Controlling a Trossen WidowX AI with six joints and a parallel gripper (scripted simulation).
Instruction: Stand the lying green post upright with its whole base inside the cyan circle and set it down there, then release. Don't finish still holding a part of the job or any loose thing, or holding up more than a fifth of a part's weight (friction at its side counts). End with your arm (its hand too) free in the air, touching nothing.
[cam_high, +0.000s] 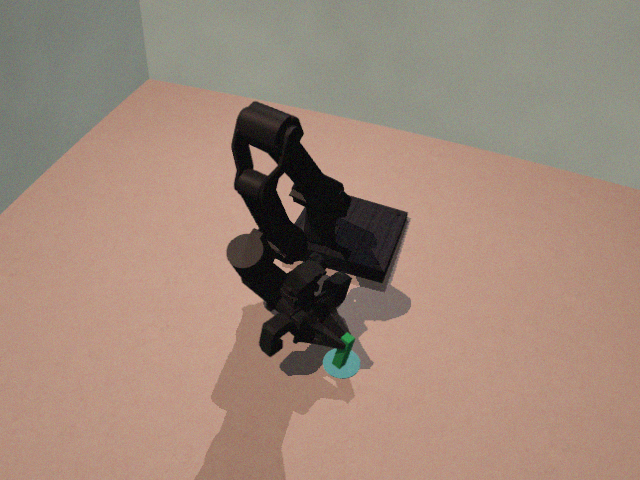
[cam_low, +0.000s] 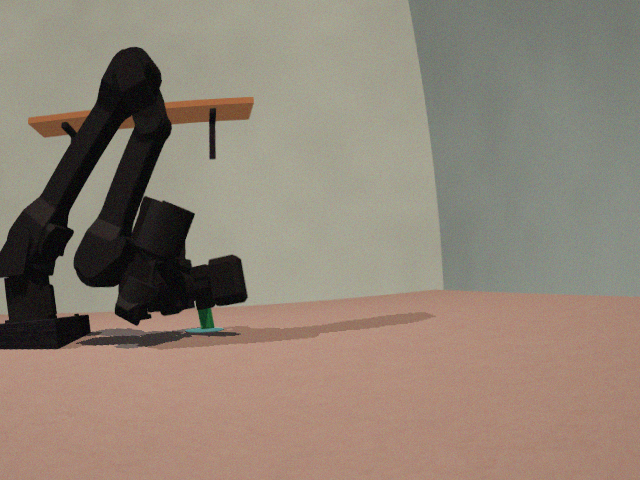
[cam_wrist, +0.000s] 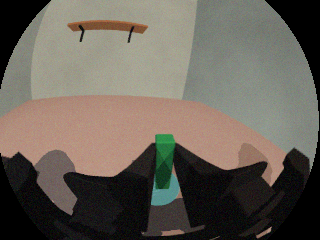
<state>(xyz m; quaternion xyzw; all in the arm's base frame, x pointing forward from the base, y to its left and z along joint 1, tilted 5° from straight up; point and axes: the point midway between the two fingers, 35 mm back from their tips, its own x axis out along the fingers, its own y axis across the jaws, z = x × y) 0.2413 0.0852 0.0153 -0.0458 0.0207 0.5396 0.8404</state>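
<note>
Right now the cyan circle is 60 mm below my hand, 20 mm to the left of it and 10 mm ahead of it. Round my hand: green post (20 mm to the left, 20 mm below, 10 mm ahead).
</note>
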